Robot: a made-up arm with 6 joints. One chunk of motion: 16 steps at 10 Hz.
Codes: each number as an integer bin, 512 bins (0 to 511) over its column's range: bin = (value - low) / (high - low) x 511, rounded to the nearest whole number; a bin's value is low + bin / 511 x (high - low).
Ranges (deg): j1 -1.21..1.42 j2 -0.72..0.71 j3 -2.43..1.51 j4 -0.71..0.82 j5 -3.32..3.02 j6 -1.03..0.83
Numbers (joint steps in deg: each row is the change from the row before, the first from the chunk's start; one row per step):
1: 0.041 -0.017 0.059 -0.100 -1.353 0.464
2: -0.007 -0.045 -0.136 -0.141 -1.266 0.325
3: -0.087 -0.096 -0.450 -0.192 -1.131 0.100
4: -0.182 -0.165 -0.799 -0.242 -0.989 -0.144
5: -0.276 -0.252 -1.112 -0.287 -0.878 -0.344
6: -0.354 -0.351 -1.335 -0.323 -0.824 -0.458
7: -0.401 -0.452 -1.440 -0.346 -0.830 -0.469
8: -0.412 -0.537 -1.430 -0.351 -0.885 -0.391
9: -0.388 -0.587 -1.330 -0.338 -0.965 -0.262
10: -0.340 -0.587 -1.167 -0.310 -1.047 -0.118
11: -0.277 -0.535 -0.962 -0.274 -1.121 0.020
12: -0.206 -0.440 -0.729 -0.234 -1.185 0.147
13: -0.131 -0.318 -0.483 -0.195 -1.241 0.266
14: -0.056 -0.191 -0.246 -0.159 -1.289 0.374
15: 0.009 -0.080 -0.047 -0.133 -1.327 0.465
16: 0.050 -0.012 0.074 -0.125 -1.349 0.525
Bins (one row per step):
1: 243 251 323 204 159 410
2: 234 241 298 190 166 372
3: 218 223 257 173 176 310
4: 200 198 212 156 188 243
5: 181 167 171 141 197 188
6: 166 132 142 129 201 157
7: 157 96 128 122 201 154
8: 155 65 130 120 196 176
9: 160 48 143 124 190 211
10: 169 48 164 134 183 251
11: 181 66 190 146 177 288
12: 195 100 221 159 172 323
13: 210 144 253 172 168 356
14: 224 189 283 184 164 386
15: 237 229 309 193 161 411
16: 245 253 325 195 159 427

